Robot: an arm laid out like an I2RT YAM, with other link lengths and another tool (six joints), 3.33 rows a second.
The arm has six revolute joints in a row. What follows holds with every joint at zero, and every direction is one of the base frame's. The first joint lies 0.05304 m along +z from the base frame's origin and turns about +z. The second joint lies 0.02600 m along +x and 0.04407 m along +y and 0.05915 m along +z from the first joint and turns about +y. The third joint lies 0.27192 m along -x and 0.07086 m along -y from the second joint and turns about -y. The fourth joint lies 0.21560 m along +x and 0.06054 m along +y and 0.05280 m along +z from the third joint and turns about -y. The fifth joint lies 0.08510 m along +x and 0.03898 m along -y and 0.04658 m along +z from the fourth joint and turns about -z. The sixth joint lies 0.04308 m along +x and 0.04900 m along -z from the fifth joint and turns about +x. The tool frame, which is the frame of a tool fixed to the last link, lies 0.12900 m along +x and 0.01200 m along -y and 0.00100 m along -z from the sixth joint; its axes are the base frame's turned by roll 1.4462, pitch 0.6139 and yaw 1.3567 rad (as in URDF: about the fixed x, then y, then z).
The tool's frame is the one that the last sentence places.
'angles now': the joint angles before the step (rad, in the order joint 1, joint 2, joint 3, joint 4, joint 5, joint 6). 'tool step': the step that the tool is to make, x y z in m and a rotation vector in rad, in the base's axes. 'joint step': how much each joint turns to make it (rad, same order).
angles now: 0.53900, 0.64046, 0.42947, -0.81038, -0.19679, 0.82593
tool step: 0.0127, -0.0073, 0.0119, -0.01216, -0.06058, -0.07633
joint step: -0.00167, -0.02671, 0.02930, -0.00377, 0.07545, 0.04055
